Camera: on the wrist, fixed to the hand. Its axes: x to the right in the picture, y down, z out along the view.
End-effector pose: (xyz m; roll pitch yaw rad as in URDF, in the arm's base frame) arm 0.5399 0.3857 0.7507 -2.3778 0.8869 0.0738
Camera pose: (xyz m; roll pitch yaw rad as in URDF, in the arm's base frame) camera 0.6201 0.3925 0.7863 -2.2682 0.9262 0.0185
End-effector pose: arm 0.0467 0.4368 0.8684 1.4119 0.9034 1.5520
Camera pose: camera -0.0046 0.3986 0.8079 1.5678 0.8514 1.5556
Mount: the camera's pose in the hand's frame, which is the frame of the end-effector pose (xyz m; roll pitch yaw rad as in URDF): 0.0233 -0.0593 -0.0607 0.1530 -0.0059 0.0517
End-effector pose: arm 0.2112 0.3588 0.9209 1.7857 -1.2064 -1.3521
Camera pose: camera 0.2924 0.3253 0.9266 1.9899 -1.2552 -1.4062
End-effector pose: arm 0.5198 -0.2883 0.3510 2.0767 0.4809 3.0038
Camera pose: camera 0.4984 -0.3679 0.3203 2.2150 0.4383 2.9704
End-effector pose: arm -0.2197 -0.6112 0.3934 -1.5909 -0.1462 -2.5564
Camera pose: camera -0.2644 -0.5695 0.4567 -1.4383 -0.0944 -2.5515
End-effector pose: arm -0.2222 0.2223 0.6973 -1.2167 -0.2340 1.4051
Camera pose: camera -0.1433 0.2240 0.7363 -1.0685 -0.1875 1.4290
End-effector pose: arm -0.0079 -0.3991 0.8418 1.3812 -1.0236 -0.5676
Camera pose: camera 0.0785 -0.3968 0.8254 1.5272 -1.0755 -0.5593
